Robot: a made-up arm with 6 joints.
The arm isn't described. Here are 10 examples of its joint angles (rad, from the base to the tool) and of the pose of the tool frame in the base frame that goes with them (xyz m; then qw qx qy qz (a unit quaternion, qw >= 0)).
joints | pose
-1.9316 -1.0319 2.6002 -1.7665 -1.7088 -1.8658 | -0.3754 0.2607 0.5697 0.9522 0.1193 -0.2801 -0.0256
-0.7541 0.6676 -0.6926 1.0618 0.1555 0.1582 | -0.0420 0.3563 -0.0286 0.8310 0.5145 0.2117 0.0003
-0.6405 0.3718 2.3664 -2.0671 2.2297 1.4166 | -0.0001 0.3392 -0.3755 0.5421 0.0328 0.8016 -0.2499
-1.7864 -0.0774 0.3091 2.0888 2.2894 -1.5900 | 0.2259 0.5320 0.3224 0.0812 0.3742 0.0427 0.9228
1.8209 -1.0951 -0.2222 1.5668 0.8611 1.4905 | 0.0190 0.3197 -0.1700 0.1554 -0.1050 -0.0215 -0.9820
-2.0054 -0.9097 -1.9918 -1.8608 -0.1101 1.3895 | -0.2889 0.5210 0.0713 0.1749 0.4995 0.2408 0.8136
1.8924 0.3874 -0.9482 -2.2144 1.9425 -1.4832 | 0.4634 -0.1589 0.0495 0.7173 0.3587 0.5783 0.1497
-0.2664 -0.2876 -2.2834 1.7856 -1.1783 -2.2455 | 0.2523 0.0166 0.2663 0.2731 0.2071 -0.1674 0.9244
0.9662 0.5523 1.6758 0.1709 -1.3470 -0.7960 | 0.4193 -0.0177 0.0722 0.5463 0.6244 0.3036 -0.4686
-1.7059 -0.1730 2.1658 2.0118 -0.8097 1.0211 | 0.0664 0.2823 -0.2834 0.8129 0.5480 0.1680 -0.1030
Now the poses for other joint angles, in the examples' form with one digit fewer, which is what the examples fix.
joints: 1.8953 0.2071 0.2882 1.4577 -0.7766 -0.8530
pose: -0.146 0.420 0.065 0.575 0.297 -0.748 0.148
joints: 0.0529 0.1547 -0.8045 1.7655 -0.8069 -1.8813
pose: -0.196 0.205 0.280 0.955 -0.003 -0.066 0.290
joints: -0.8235 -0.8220 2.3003 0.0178 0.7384 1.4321
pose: -0.081 0.204 -0.235 0.989 0.048 0.085 -0.111
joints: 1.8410 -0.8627 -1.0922 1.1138 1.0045 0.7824
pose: 0.143 0.181 -0.095 0.162 -0.013 -0.089 0.983
